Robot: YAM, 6 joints.
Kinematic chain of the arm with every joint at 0, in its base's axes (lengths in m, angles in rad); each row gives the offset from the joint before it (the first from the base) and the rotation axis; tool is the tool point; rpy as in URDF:
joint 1: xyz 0 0 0.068 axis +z
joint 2: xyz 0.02 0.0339 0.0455 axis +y
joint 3: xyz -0.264 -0.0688 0 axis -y
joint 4: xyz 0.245 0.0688 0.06 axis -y
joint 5: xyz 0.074 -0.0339 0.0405 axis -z
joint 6: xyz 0.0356 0 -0.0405 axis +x
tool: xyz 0 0 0 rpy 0 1.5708 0
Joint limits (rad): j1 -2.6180..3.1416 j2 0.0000..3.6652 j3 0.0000..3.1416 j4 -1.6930..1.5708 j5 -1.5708..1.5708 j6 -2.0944..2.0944
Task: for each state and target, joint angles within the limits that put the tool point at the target. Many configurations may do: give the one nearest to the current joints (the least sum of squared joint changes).
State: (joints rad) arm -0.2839 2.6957 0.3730 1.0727 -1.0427 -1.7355
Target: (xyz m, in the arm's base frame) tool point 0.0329 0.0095 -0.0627
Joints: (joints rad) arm -0.4997 2.9897 0.1162 0.9322 -0.7438 -1.7355
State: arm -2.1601 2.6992 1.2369 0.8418 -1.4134 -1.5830
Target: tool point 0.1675 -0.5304 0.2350
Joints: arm -1.3254 2.4925 1.9908 0.8242 -1.2378 -1.5830
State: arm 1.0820 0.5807 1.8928 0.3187 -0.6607 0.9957
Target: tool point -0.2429 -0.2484 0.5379
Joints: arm 0.8615 0.3550 1.9976 0.3515 -0.6858 0.9957
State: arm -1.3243 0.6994 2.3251 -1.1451 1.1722 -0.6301
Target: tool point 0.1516 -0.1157 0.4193
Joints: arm -0.4927 1.1985 1.5304 -1.3045 1.0143 -0.6301
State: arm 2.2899 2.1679 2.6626 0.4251 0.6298 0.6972
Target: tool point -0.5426 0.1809 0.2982
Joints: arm 2.8582 2.4163 2.1856 0.3008 0.6648 0.6972
